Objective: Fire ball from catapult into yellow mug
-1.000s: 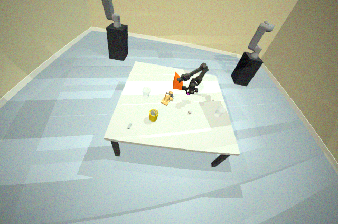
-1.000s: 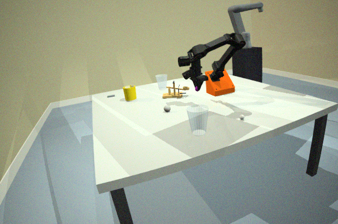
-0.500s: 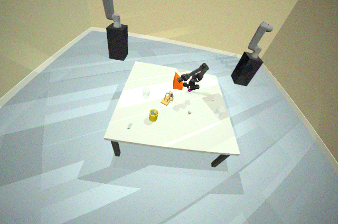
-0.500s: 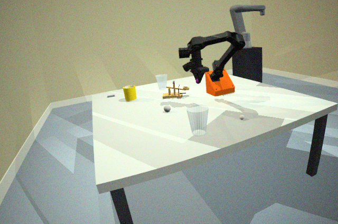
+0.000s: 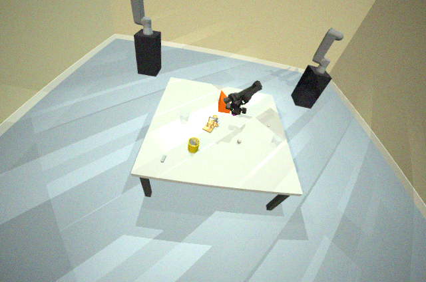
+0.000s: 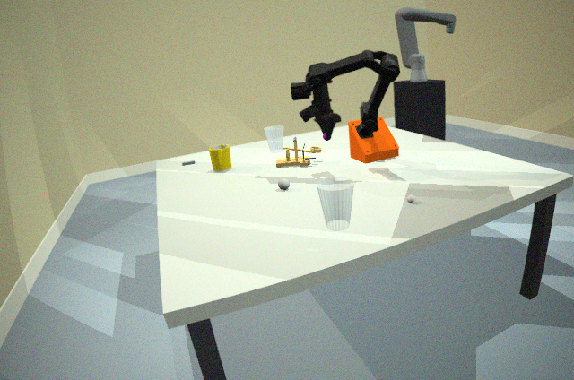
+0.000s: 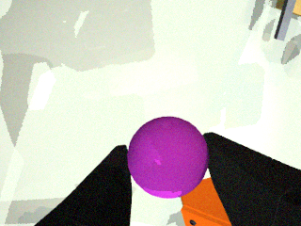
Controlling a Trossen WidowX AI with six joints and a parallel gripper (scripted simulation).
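My gripper tip is now 40 mm short of the wooden catapult, 160 mm to the left of it and 80 mm above it. Round my gripper tip: grey ball 210 mm ahead, 80 mm to the left, 110 mm below; then small white ball 70 mm behind, 400 mm to the left, 120 mm below; then purple ball 10 mm above.
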